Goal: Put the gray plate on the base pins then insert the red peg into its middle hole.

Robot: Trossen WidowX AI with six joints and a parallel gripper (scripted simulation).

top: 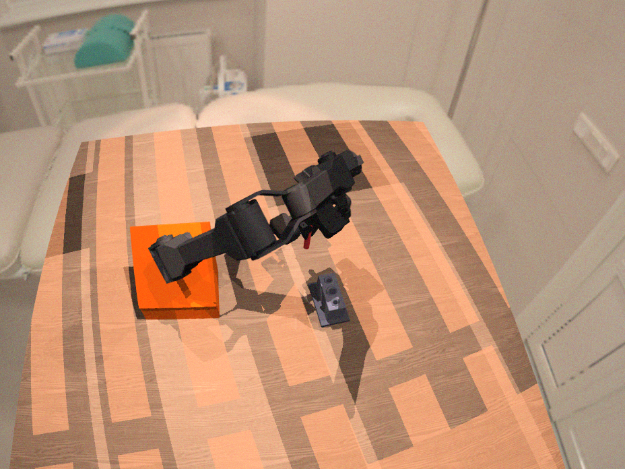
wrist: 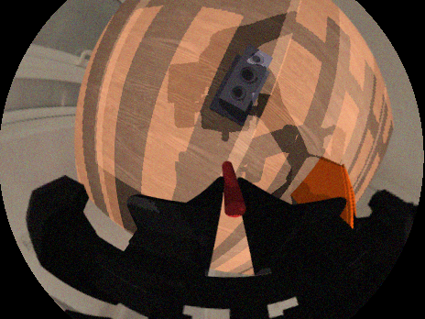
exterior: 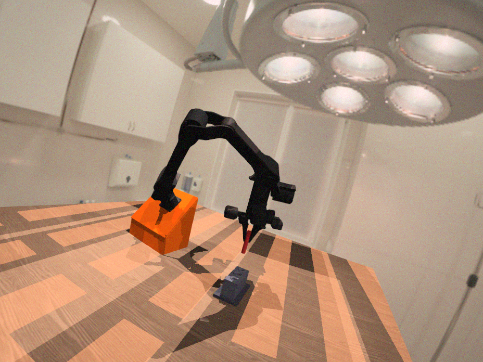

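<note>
My gripper tip is now 120 mm to the left of the gray plate, 70 mm above it and 50 mm short of it. The rest, counted from my gripper tip: base: 110 mm to the right, 110 mm below, 50 mm ahead; then red peg: right at my gripper tip.
</note>
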